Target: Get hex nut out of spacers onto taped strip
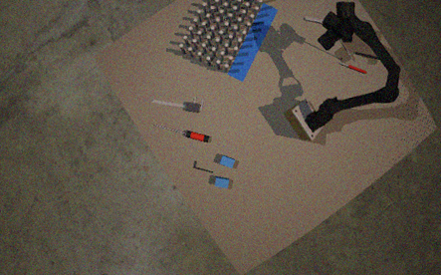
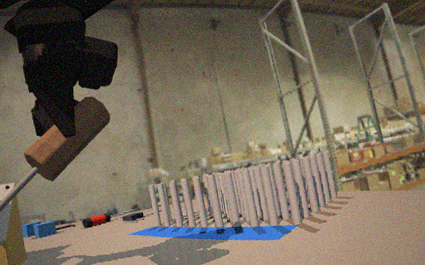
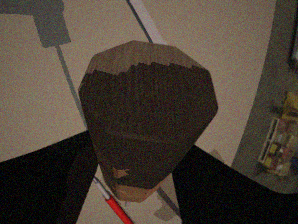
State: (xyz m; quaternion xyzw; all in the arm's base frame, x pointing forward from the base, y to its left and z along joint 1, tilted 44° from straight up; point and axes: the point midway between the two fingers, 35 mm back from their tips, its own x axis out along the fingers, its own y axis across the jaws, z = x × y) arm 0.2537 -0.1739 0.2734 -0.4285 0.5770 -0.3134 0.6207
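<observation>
The blue taped strip lies 270 mm to the left of my gripper tip, 200 mm ahead of it and 170 mm below it. Also, from my gripper tip: wooden-handled tool 70 mm behind, 60 mm below, 30 mm to the right.
</observation>
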